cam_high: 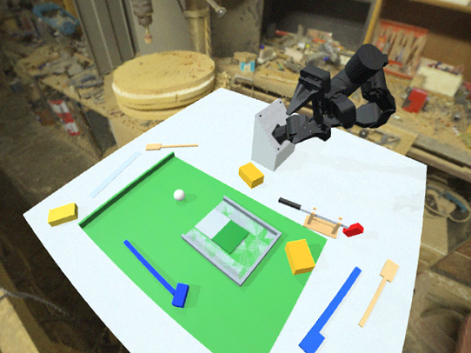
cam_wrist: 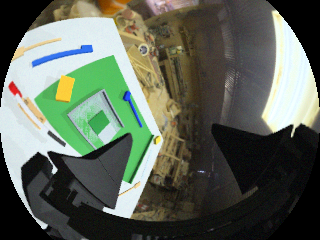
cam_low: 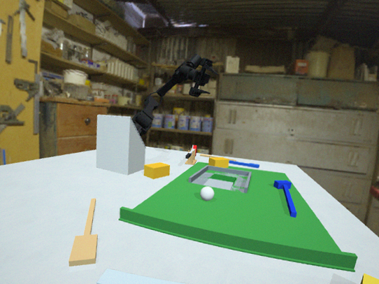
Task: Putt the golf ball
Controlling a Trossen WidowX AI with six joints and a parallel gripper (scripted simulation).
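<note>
Now: gripper tip 110 mm past the red putter, 140 mm to the right of it and 360 mm above it. Also, from my gripper tip: wooden stand 100 mm behind, 160 mm to the left, 380 mm below; white golf ball 40 mm ahead, 340 mm to the right, 390 mm below; green mat 140 mm ahead, 190 mm to the right, 410 mm below.
</note>
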